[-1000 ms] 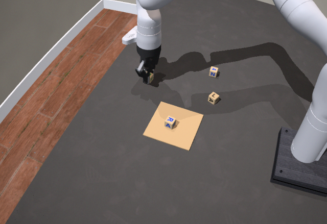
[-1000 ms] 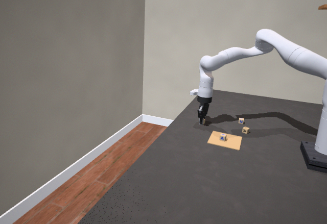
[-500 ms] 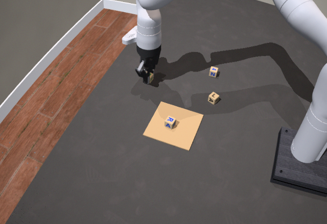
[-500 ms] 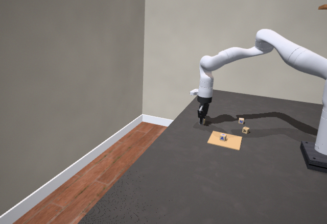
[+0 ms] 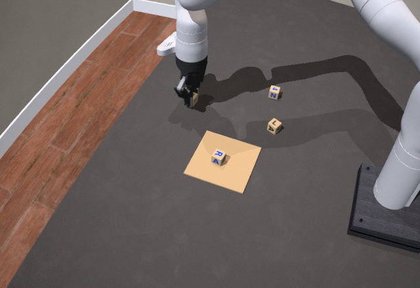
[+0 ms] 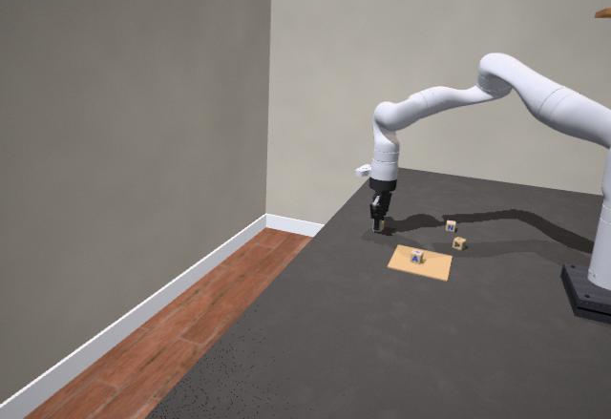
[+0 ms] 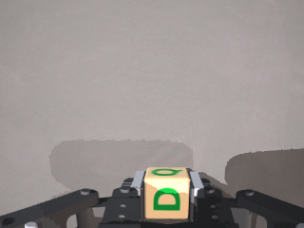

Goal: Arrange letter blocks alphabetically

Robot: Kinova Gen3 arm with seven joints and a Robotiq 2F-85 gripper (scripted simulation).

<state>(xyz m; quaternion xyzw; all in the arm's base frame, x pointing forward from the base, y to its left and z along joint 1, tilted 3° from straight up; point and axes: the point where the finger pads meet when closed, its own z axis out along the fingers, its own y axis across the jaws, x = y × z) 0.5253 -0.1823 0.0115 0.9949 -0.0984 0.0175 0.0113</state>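
The tan mat lies 16 cm to the left of my hand, 12 cm behind it and 2 cm below it.
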